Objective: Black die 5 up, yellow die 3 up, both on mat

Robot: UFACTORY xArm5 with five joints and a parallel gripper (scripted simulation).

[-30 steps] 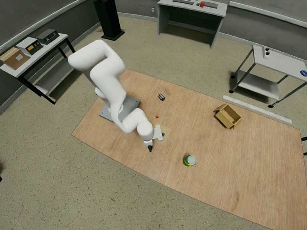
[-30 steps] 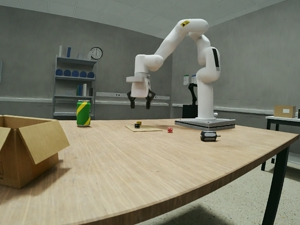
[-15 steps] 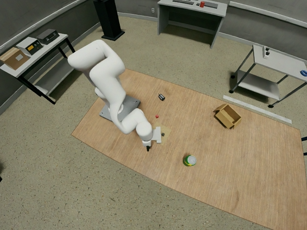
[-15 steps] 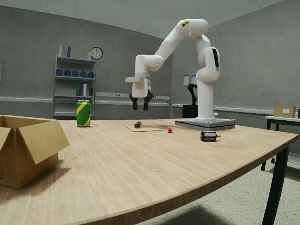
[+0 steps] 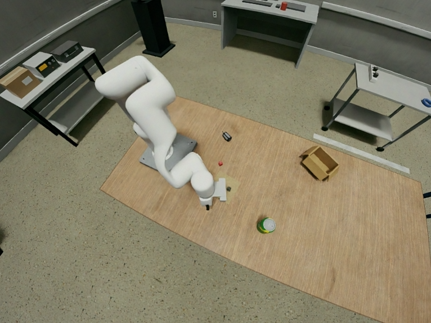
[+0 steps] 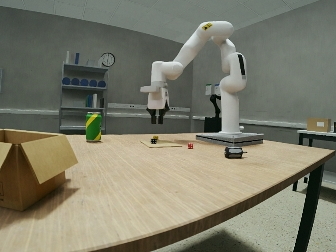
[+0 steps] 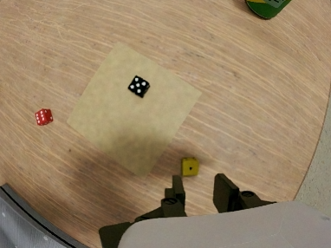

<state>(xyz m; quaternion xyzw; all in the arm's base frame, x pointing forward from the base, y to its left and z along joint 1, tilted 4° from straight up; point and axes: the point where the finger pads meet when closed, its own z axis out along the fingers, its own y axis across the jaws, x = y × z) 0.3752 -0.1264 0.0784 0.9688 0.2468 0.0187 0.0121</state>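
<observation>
Right now my hand is 9 cm above the yellow die. The rest, counted from my hand: black die: 11 cm to the left, 8 cm below, 6 cm ahead; then tan mat: 11 cm to the left, 10 cm below, 3 cm ahead; then red die: 22 cm to the left, 9 cm below, 4 cm behind.
</observation>
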